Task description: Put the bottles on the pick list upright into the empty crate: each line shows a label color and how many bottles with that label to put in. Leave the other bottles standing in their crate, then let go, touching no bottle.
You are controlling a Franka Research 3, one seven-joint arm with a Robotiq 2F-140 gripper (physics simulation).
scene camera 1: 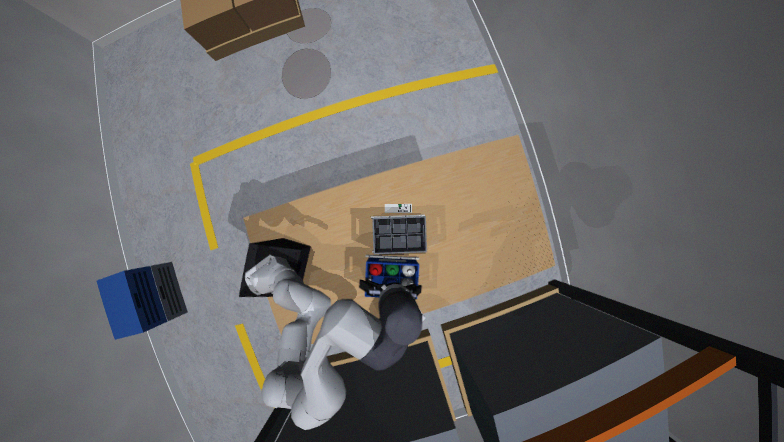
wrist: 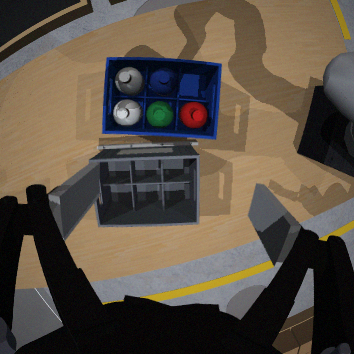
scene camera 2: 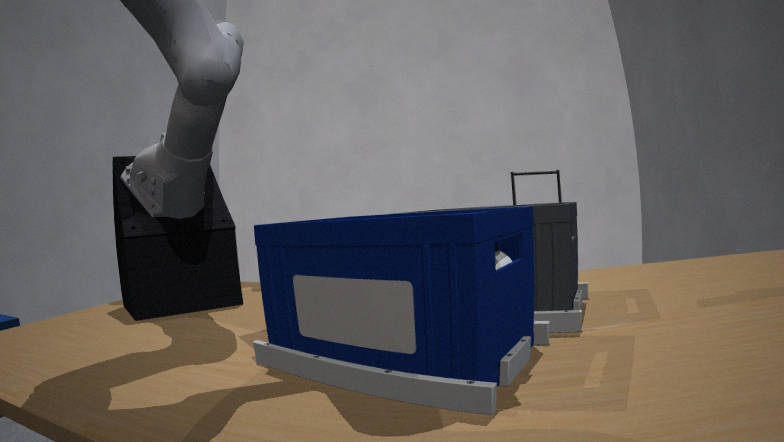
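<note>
The blue crate point(scene camera 1: 418, 271) point(scene camera 2: 362, 258) point(wrist: 219, 100) holds two white bottles point(wrist: 129, 81) point(wrist: 127, 113), a blue bottle point(wrist: 162, 81), a green bottle point(scene camera 1: 392, 269) point(wrist: 159, 114) and a red bottle point(scene camera 1: 375, 270) point(wrist: 193, 115), all upright. One compartment, beside the blue bottle, is empty. The grey crate point(scene camera 1: 426, 233) point(scene camera 2: 554, 258) point(wrist: 198, 200) has six compartments and shows no bottle. The pick list point(scene camera 1: 396, 208) is a small white card beyond it, with green and dark marks too small to read. My gripper point(scene camera 1: 390, 288) point(wrist: 175, 190) is open and empty, high above the crates; scene camera 2 does not show it.
Light grey rails point(scene camera 2: 373, 373) point(wrist: 147, 145) lie along the crates on the wooden table point(scene camera 1: 477, 219). A thin dark frame point(scene camera 2: 535, 172) rises behind the grey crate. The black robot base point(scene camera 1: 299, 258) point(scene camera 2: 181, 274) stands at the table's left. Black-topped surfaces point(scene camera 1: 549, 351) lie beyond the table edge.
</note>
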